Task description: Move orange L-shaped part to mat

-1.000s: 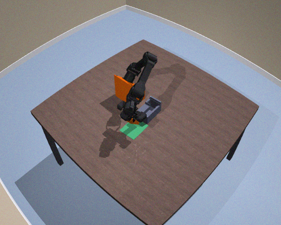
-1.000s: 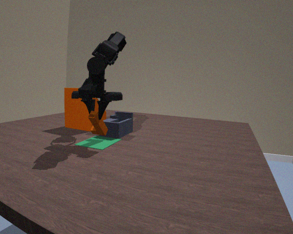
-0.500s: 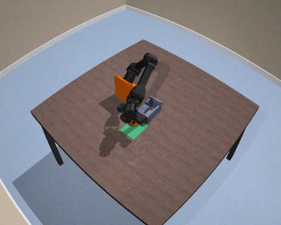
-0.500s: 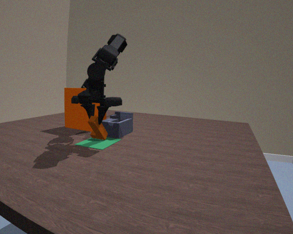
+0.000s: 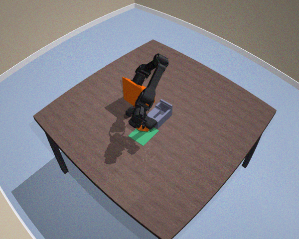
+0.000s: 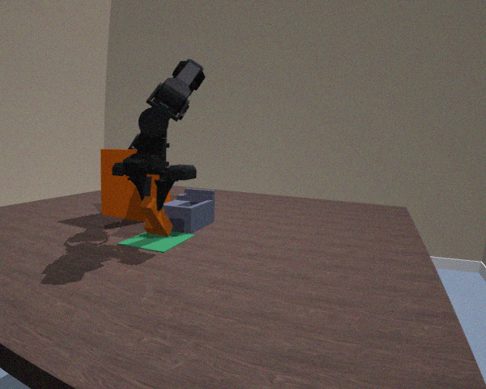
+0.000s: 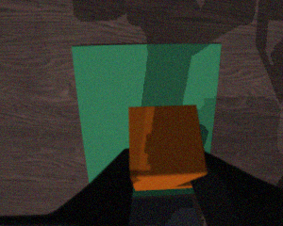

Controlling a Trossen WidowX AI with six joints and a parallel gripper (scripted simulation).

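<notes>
Now: the orange L-shaped part 30 mm to the left of my gripper tip, 30 mm below it and 20 mm behind it. From my gripper tip the other things lie so: green mat: 90 mm below, 20 mm to the left; then grey tray: 170 mm to the left, 90 mm below, 20 mm behind.
</notes>
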